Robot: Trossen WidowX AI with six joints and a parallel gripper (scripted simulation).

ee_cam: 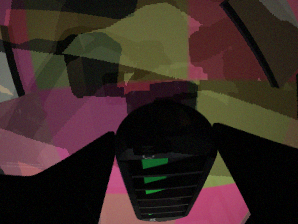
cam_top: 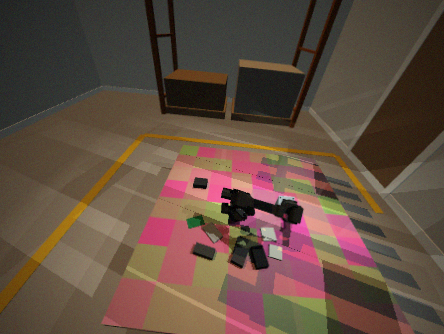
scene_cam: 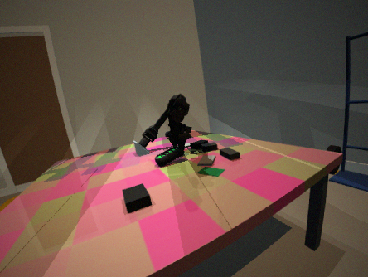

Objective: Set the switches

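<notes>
My gripper tip is now 12 cm short of the grey plate, 10 cm to the right of it and 5 cm above it. Round my gripper tip: white block (20 cm behind, 4 cm to the left, 4 cm below); then black box (28 cm ahead, 26 cm to the right, 3 cm below); then green card (23 cm ahead, 5 cm to the left, 5 cm below).
</notes>
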